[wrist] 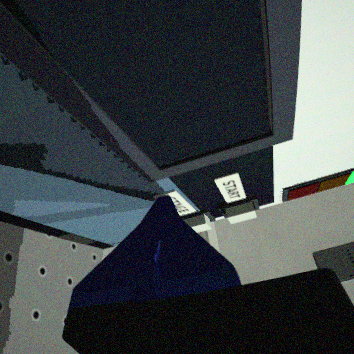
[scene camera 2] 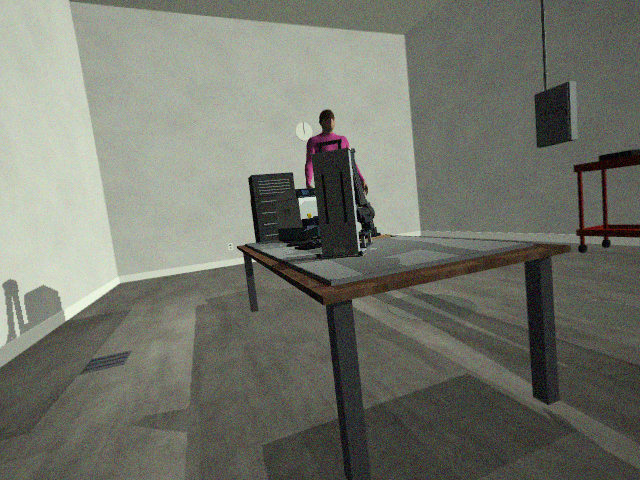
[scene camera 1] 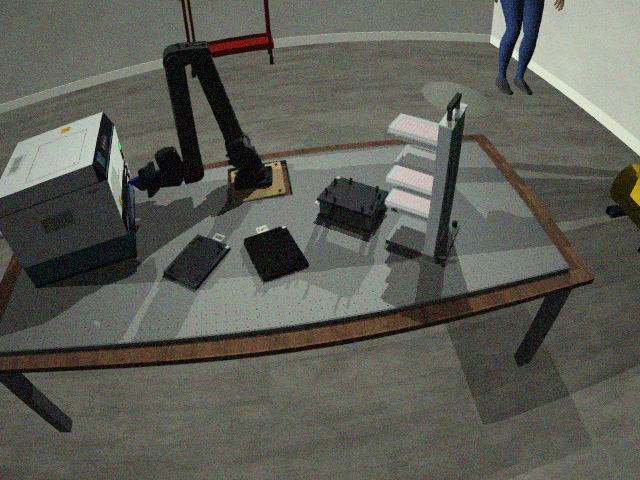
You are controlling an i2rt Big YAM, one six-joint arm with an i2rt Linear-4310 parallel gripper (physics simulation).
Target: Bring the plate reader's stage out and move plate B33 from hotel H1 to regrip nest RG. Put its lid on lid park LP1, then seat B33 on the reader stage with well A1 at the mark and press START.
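Where they show: gripper, fingertip midpoint: [wrist: 165, 204] [scene camera 1: 128, 181]; arm's base at its link origin: [scene camera 1: 253, 179].
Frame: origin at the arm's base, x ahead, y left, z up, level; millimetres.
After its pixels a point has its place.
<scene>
The plate reader [scene camera 1: 56, 170] {x 315, y -482, z 326 mm} [scene camera 2: 307, 204] {x 253, y -354, z 223 mm} stands at the table's left end. My gripper [scene camera 1: 135, 181] {x 38, y -420, z 77 mm} [wrist: 165, 204] {x 38, y -420, z 77 mm} is shut and empty, its blue tip at the reader's front. In the wrist view the tip overlaps the STAGE label [wrist: 181, 204] {x 27, y -425, z 83 mm}; contact with a button is unclear. The START label [wrist: 231, 188] {x 30, y -424, z 112 mm} and START button [wrist: 241, 209] {x 0, y -429, z 113 mm} are to the right. No extended stage can be made out. Hotel H1 [scene camera 1: 445, 191] {x 381, y 486, z 201 mm} [scene camera 2: 336, 201] {x 330, y 520, z 198 mm} holds pink-white plates [scene camera 1: 416, 128] {x 295, y 427, z 323 mm} [scene camera 1: 410, 178] {x 296, y 420, z 181 mm} [scene camera 1: 408, 201] {x 298, y 420, z 110 mm}; B33's label is unreadable. A pegged black block [scene camera 1: 351, 200] {x 212, y 284, z 55 mm} and two black pads [scene camera 1: 196, 260] {x 352, y -137, z 7 mm} [scene camera 1: 275, 253] {x 343, y 76, z 5 mm} have unreadable labels.
My arm's base plate [scene camera 1: 281, 180] {x 22, y 89, z 4 mm} is at the table's back edge. A green light [scene camera 1: 119, 146] {x -5, y -436, z 193 mm} [wrist: 351, 178] {x -9, y -435, z 187 mm} shows on the reader. A dark vented cabinet [scene camera 2: 271, 206] and a person [scene camera 2: 326, 139] are beyond the table. A red cart [scene camera 1: 240, 45] stands behind the arm.
</scene>
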